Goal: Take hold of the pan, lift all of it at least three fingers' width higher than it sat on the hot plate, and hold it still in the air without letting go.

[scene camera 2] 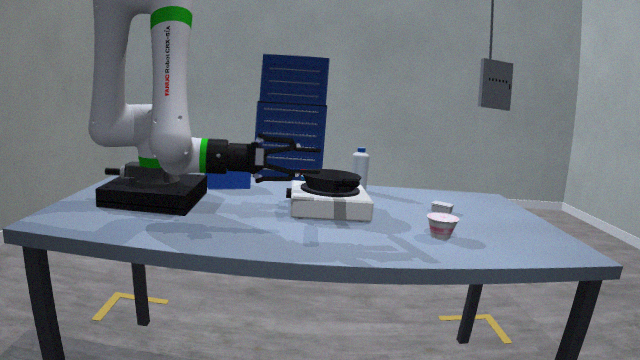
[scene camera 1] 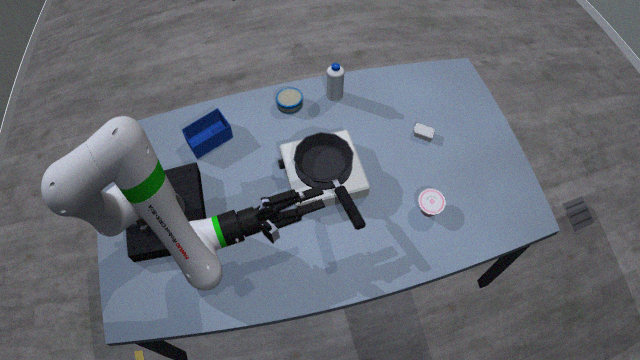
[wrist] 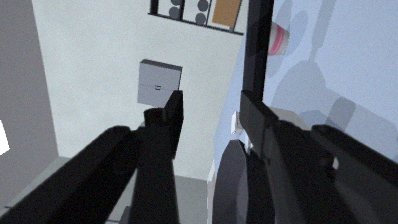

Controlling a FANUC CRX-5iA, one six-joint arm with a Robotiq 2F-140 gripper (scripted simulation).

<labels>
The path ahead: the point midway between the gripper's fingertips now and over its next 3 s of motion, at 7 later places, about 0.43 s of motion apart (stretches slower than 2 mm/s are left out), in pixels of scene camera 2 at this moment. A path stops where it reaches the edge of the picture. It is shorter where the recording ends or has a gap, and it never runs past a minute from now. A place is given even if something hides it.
The gripper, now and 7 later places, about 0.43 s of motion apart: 319,161; 318,174; 318,181; 318,182; 320,182; 323,182; 329,182; 335,182
</labels>
